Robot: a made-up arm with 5 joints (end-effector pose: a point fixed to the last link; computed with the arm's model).
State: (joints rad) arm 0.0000 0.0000 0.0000 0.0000 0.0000
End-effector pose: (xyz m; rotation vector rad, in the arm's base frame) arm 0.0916 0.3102 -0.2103 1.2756 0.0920 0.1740
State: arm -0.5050 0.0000 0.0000 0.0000 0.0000
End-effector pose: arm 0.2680 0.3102 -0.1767 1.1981 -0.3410 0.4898
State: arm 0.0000 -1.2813 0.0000 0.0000 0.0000
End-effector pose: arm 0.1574 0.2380 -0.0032 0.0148 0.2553 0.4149
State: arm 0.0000 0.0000 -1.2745 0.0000 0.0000
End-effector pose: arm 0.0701 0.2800 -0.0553 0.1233 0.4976 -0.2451
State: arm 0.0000 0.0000 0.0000 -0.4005 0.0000
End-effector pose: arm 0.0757 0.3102 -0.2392 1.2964 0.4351 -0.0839
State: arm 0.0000 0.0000 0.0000 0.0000 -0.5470
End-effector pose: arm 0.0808 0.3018 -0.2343 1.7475 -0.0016 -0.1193
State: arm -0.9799 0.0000 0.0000 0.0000 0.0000
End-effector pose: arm 0.3997 0.3102 -0.0706 1.0729 -0.7459 0.7750
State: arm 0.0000 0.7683 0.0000 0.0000 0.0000
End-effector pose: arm 0.0691 0.4494 -0.2370 2.0148 -0.0427 -0.0306
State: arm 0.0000 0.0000 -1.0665 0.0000 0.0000
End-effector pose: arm 0.0681 0.2718 -0.0818 0.3156 0.4404 -0.1807
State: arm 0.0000 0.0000 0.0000 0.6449 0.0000
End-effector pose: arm 0.0907 0.3102 -0.1579 1.1666 -0.4607 0.5751
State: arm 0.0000 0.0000 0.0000 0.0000 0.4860
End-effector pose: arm 0.0958 0.3278 -0.1937 0.8394 0.1641 0.4047
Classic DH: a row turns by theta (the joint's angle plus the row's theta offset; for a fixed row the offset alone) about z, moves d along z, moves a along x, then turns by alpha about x. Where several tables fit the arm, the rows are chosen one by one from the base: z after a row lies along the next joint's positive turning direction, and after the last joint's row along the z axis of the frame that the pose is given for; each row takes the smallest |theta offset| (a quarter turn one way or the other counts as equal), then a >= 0, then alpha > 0; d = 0 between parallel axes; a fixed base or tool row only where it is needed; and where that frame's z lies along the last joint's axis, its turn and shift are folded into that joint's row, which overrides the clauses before.
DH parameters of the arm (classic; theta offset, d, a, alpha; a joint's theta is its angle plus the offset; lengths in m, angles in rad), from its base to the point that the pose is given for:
base (fixed): 0 0.1483 0.1147 -1.5708
joint 1: -1.2979 0.4123 -0.1943 -1.4666
joint 2: -0.5578 0.0775 -0.0583 -0.5985
joint 3: 0.6085 -0.128 -0.0709 -1.1707
joint 4: -0.5627 0.1058 -0.0118 -1.327
joint 5: 0.349 -0.0844 0.0122 1.3451
tool (fixed): -1.0921 0.0509 0 0

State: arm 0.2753 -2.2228 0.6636 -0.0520 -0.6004
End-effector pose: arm 0.2031 0.2748 0.0442 0.2855 0.6868 0.4023
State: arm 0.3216 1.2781 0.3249 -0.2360 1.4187
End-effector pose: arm 0.0225 0.5629 -0.0998 1.5460 0.0224 0.3228
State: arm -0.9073 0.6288 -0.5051 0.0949 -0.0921
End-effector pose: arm 0.3567 0.3634 -0.1232 1.4308 -0.5681 0.5771
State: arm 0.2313 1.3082 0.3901 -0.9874 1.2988
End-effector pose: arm 0.0398 0.6183 -0.0952 2.0340 0.3796 0.8620
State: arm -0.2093 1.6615 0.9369 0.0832 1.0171
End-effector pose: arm 0.1879 0.5486 -0.0400 2.3511 -1.2811 -0.0444
